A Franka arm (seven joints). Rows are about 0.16 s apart.
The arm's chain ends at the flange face. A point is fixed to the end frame.
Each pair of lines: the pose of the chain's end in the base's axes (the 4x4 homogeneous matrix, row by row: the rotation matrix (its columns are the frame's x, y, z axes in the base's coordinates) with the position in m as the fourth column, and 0 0 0 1 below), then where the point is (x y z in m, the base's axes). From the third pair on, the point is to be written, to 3 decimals.
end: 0.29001 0.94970 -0.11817 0.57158; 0.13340 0.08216 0.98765 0.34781; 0.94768 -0.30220 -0.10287 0.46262; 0 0 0 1
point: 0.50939 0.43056 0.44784
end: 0.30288 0.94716 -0.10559 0.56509; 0.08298 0.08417 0.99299 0.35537; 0.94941 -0.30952 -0.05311 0.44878; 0 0 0 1
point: 0.50389 0.43957 0.43883
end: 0.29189 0.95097 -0.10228 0.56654; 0.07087 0.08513 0.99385 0.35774; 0.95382 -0.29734 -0.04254 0.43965; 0 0 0 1
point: 0.506 0.442 0.430
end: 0.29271 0.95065 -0.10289 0.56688; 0.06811 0.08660 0.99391 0.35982; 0.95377 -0.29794 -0.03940 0.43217; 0 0 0 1
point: 0.506 0.444 0.423
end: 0.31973 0.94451 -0.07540 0.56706; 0.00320 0.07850 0.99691 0.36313; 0.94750 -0.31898 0.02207 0.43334; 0 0 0 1
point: 0.508 0.450 0.431
